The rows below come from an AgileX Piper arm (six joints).
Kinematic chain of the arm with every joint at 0, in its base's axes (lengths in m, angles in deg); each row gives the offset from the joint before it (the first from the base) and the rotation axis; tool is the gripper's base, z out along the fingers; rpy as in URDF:
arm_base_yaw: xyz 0 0 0.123 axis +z
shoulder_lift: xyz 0 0 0 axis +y
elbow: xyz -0.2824 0 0.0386 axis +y
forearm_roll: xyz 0.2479 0 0.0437 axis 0.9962 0 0.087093
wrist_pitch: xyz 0 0 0 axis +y
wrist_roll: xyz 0.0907 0 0.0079 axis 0.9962 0 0.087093
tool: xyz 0 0 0 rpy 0 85.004 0
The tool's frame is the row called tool.
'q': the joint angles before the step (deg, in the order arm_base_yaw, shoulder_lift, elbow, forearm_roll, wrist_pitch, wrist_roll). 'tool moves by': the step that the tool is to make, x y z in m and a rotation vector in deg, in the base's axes. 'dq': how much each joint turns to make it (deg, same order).
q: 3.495, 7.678, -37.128, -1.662, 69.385, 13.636
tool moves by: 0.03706, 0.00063, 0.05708, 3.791, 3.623, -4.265
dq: 0.006, 16.042, -12.776, -1.093, 0.344, 6.137
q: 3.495, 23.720, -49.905, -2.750, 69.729, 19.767
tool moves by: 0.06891, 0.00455, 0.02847, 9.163, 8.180, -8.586
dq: 0.000, 18.220, -10.027, 0.229, 0.001, 12.834
